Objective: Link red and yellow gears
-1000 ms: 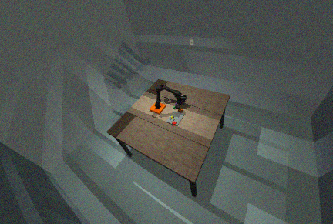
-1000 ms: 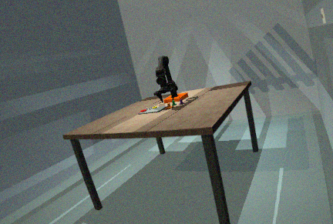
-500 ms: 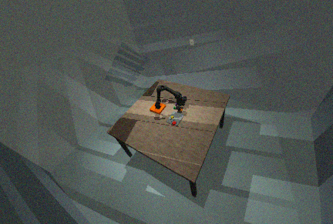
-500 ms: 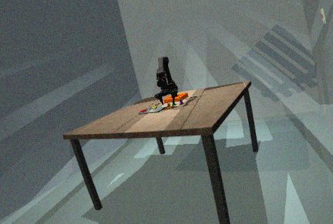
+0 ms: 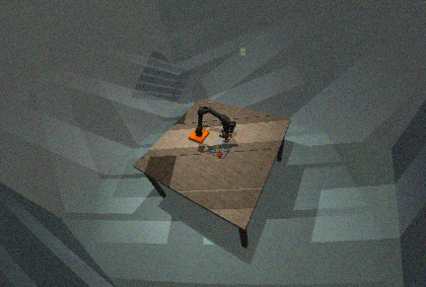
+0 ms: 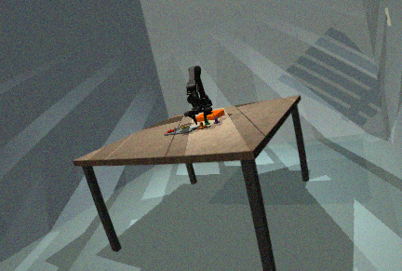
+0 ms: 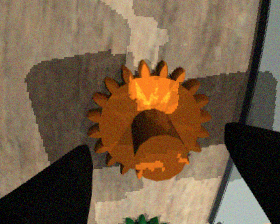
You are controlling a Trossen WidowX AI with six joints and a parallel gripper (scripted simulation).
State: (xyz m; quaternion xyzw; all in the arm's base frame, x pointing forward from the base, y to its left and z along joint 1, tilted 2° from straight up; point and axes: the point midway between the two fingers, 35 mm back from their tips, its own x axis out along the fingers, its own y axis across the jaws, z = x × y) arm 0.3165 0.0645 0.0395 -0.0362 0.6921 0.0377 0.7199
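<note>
Right now my gripper tip is 10 mm above the orange gear. Round my gripper tip: yellow gear (160 mm to the right, 50 mm behind, 10 mm below); then green gear (90 mm behind, 10 mm to the left, 10 mm below); then purple gear (90 mm behind, 80 mm to the left, 10 mm below).
</note>
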